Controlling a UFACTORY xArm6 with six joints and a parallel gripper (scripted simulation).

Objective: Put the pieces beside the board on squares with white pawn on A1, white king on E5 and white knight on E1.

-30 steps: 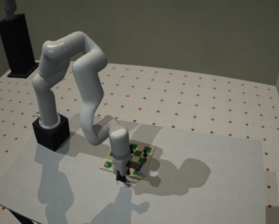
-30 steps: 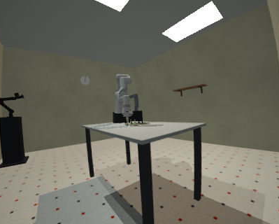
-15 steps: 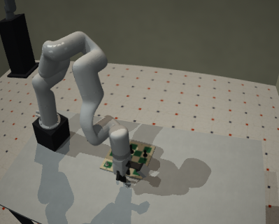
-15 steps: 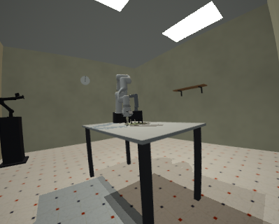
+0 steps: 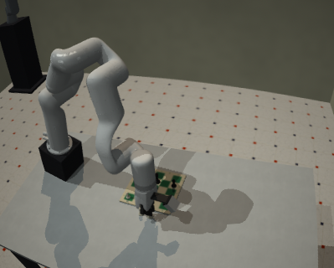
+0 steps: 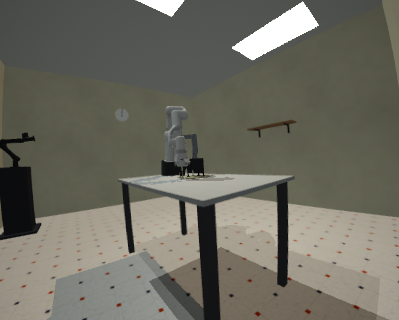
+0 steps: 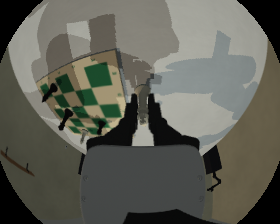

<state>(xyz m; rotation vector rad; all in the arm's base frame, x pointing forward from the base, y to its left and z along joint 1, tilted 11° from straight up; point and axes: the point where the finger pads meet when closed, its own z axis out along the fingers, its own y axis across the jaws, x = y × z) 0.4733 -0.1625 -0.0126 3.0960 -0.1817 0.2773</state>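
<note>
My gripper is now 140 mm to the right of the chessboard, 40 mm above it and 30 mm past it.
</note>
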